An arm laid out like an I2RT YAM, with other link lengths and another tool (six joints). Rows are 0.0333 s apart.
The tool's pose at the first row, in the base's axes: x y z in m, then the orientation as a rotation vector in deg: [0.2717 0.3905 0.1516 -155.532 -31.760 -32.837]
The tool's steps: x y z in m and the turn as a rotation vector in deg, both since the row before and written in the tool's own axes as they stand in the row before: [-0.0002 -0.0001 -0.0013 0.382 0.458 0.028]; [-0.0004 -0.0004 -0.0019 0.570 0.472 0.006]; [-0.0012 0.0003 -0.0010 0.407 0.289 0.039]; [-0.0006 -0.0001 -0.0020 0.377 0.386 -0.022]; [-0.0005 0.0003 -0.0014 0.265 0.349 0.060]
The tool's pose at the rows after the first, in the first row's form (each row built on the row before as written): [0.2711 0.3900 0.1527 -154.978 -31.659 -33.272]; [0.2700 0.3895 0.1543 -154.238 -31.612 -33.648]; [0.2688 0.3885 0.1545 -153.735 -31.543 -33.842]; [0.2676 0.3876 0.1560 -153.210 -31.526 -34.191]; [0.2669 0.3866 0.1569 -152.815 -31.390 -34.515]
